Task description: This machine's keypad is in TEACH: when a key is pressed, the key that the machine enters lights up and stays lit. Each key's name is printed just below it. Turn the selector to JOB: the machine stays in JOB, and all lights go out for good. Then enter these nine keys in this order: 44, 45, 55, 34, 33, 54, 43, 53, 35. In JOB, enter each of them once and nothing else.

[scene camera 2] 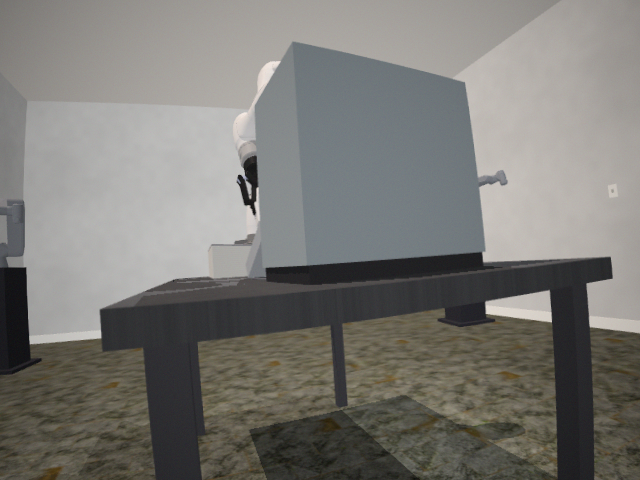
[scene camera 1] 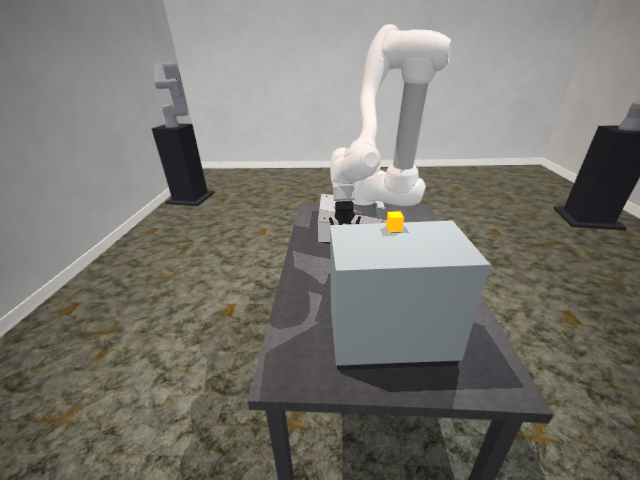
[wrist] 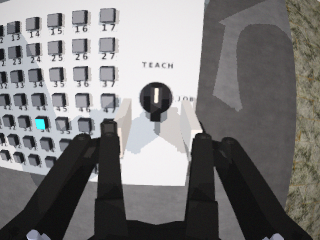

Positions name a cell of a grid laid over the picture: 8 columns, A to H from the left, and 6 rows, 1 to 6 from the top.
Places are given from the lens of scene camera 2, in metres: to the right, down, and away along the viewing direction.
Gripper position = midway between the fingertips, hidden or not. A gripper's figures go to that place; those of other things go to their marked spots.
gripper (scene camera 2: D3): -0.14, -0.04, 0.95
large grey box (scene camera 2: E3): 0.08, -0.12, 0.59
